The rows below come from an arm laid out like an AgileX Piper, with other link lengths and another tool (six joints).
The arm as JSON. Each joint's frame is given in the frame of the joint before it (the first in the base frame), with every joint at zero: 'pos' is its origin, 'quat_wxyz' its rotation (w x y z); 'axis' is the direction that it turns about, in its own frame. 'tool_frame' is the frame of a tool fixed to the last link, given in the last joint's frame.
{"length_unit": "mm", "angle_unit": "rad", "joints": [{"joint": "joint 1", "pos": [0.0, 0.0, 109.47], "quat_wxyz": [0.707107, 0.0, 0.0, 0.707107], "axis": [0.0, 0.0, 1.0]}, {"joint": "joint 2", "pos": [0.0, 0.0, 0.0], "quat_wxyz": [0.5, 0.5, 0.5, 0.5], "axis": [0.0, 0.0, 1.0]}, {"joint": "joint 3", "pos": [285.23, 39.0, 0.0], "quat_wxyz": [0.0, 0.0, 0.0, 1.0], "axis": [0.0, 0.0, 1.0]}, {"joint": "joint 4", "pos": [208.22, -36.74, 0.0], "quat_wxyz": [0.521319, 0.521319, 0.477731, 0.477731], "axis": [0.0, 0.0, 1.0]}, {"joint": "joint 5", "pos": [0.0, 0.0, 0.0], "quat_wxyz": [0.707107, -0.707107, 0.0, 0.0], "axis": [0.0, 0.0, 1.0]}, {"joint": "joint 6", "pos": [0.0, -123.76, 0.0], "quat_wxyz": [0.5, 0.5, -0.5, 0.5], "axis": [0.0, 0.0, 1.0]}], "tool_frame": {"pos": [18.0, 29.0, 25.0], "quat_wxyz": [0.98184, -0.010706, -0.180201, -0.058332]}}
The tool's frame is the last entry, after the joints.
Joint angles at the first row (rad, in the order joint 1, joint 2, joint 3, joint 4, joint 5, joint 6):
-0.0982 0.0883 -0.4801 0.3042 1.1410 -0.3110
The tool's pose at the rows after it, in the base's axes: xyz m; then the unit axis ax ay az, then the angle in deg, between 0 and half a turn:
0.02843 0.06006 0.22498 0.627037 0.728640 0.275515 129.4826
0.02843 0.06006 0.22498 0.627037 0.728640 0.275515 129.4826
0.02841 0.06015 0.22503 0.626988 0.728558 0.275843 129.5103
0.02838 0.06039 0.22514 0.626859 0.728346 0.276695 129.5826
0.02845 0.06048 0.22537 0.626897 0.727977 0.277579 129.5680
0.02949 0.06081 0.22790 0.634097 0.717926 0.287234 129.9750
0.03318 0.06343 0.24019 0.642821 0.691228 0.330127 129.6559
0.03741 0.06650 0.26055 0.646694 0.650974 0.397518 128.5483
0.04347 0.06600 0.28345 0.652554 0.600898 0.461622 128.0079
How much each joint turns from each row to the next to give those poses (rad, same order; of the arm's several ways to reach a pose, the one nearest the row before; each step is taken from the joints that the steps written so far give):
0.0000 0.0000 0.0000 0.0000 0.0000 0.0000
0.0000 0.0000 0.0000 0.0000 0.0000 0.0000
0.0000 0.0000 -0.0001 0.0007 0.0000 0.0001
-0.0001 0.0000 0.0001 0.0021 0.0000 -0.0001
0.0001 0.0000 0.0000 0.0012 -0.0013 0.0000
0.0000 0.0000 0.0000 0.0111 -0.0127 0.0197
-0.0001 0.0000 -0.0010 0.0519 -0.0671 0.0199
0.0000 0.0001 0.0000 0.0866 -0.1138 0.0013
0.0000 0.0202 0.0000 0.0954 -0.1329 -0.0063

